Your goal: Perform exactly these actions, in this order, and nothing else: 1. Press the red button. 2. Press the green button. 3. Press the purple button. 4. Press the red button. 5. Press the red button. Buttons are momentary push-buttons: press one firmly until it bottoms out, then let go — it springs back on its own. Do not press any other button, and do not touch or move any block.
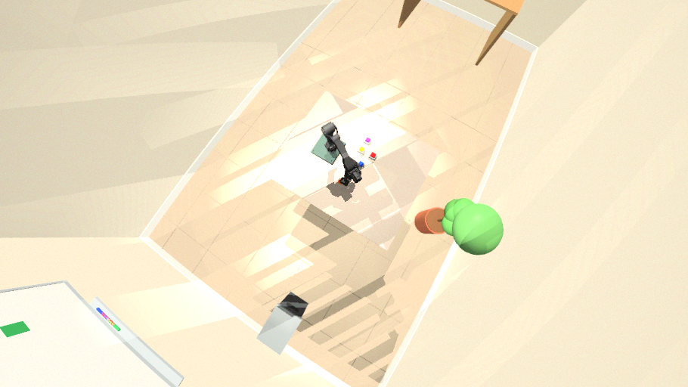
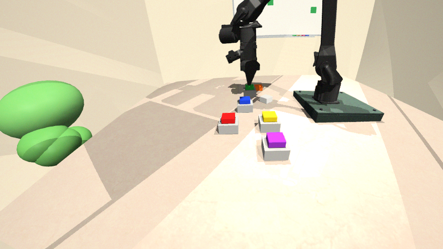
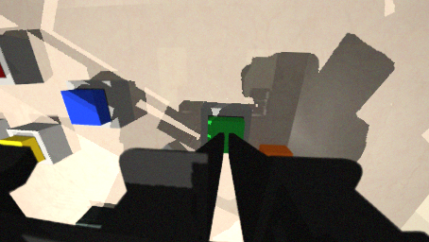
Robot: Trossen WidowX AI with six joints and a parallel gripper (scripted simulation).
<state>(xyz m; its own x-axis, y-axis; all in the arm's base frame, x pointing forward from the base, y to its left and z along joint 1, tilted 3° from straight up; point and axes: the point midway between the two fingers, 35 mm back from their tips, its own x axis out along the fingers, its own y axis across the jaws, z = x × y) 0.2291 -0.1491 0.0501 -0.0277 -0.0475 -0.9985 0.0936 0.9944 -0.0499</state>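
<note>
My gripper tip is now 1 cm above the green button. Round my gripper tip: blue button (13 cm to the left, 3 cm ahead, 1 cm below); then orange block (6 cm to the right, 5 cm behind, 3 cm below); then white block (8 cm to the left, 5 cm behind, 3 cm below).
</note>
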